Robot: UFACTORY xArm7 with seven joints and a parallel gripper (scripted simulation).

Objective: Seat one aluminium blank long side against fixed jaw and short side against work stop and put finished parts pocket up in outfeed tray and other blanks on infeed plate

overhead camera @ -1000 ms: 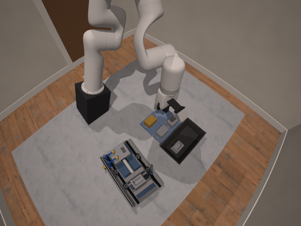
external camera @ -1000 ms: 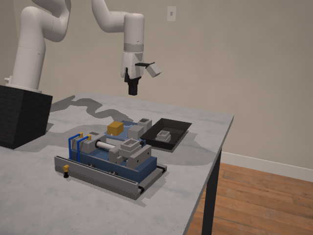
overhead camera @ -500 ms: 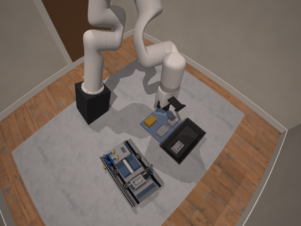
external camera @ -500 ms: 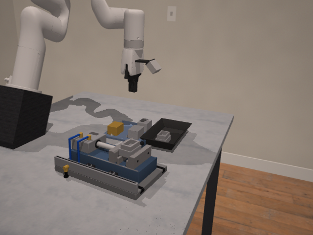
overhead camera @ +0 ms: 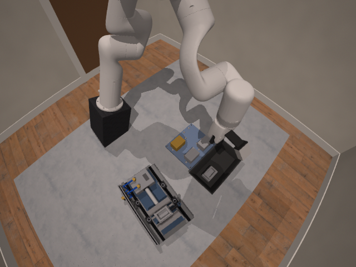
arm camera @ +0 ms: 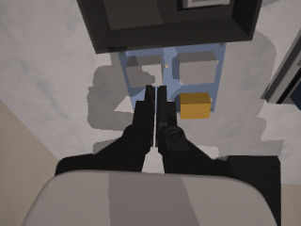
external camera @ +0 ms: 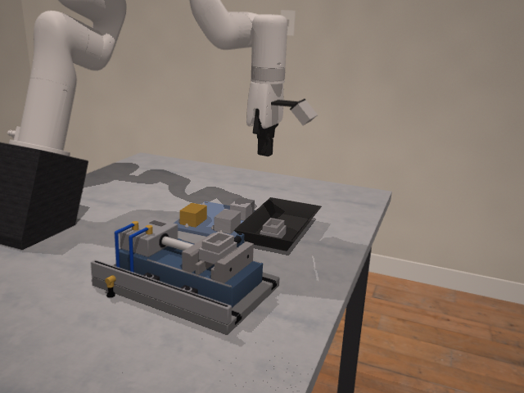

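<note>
The piston rod is 5 cm behind my hand, 32 cm to the right of it and 13 cm below it. Round my hand: grey rail (5 cm behind, 41 cm to the right, 17 cm below); then vise bed (3 cm behind, 32 cm to the right, 17 cm below); then brass blank (16 cm behind, 5 cm to the right, 18 cm below).
</note>
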